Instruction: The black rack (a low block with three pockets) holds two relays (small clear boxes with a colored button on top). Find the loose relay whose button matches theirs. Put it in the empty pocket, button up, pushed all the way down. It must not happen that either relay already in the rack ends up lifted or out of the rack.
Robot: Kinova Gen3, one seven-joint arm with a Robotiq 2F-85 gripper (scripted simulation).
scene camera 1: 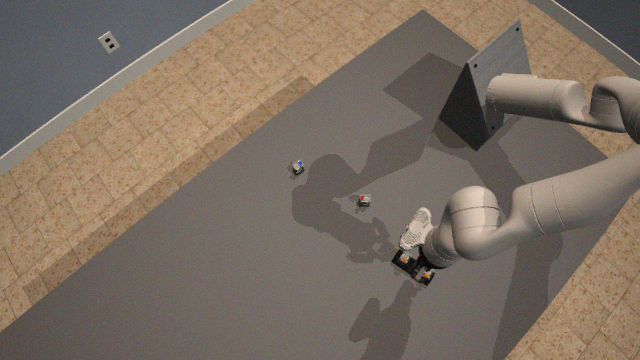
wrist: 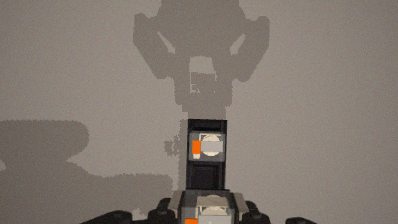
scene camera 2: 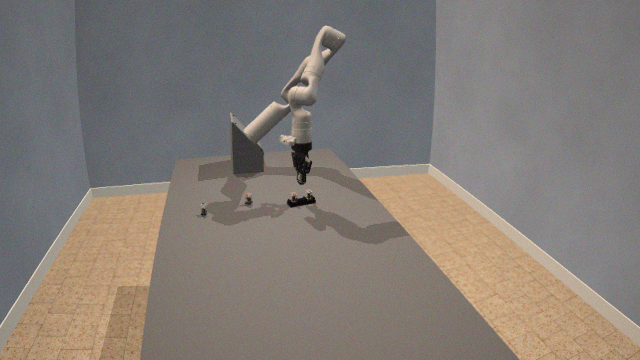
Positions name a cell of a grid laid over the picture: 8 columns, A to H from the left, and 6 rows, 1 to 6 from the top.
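Scene:
There's a black rack (wrist: E5) here, and it's 260 mm from the lens.

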